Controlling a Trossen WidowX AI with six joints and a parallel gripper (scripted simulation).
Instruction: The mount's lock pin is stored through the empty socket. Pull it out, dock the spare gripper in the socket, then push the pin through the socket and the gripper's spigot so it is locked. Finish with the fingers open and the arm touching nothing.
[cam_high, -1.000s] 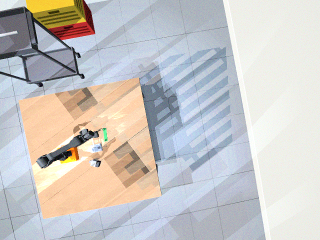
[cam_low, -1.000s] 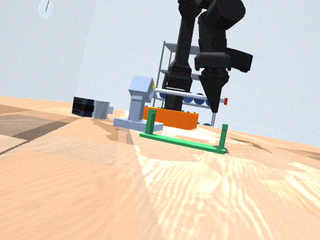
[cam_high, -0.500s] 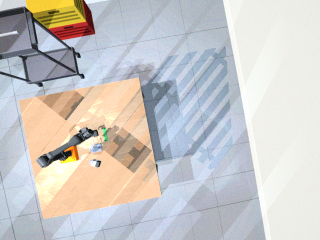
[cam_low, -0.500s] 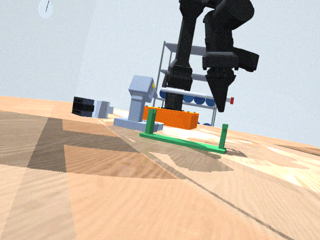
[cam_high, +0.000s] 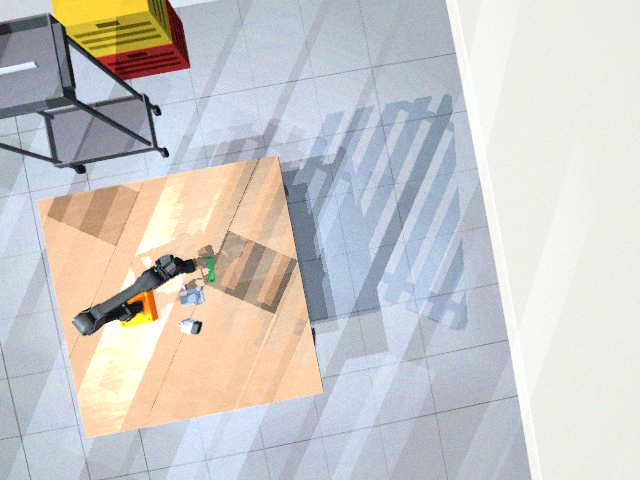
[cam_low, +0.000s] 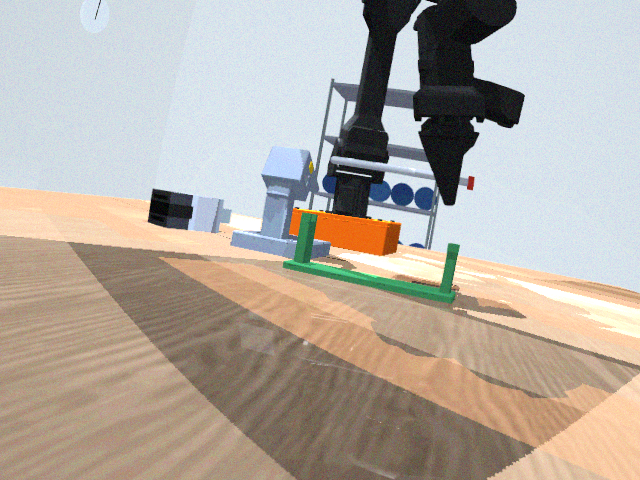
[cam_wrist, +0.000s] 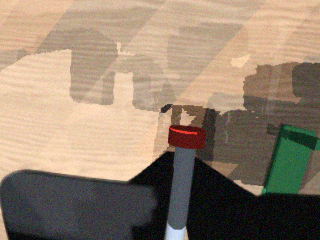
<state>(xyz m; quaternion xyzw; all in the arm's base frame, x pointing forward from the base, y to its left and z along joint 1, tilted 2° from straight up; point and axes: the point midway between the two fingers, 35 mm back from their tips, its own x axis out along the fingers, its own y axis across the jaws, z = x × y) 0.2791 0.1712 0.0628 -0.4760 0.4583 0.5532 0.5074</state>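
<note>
The green cradle lies 11 cm ahead of my gripper tip, 5 cm to the right of it and 6 cm below it. Round my gripper tip: spare gripper: 5 cm behind, 32 cm to the right, 6 cm below; mount: 17 cm to the right, 3 cm below.
</note>
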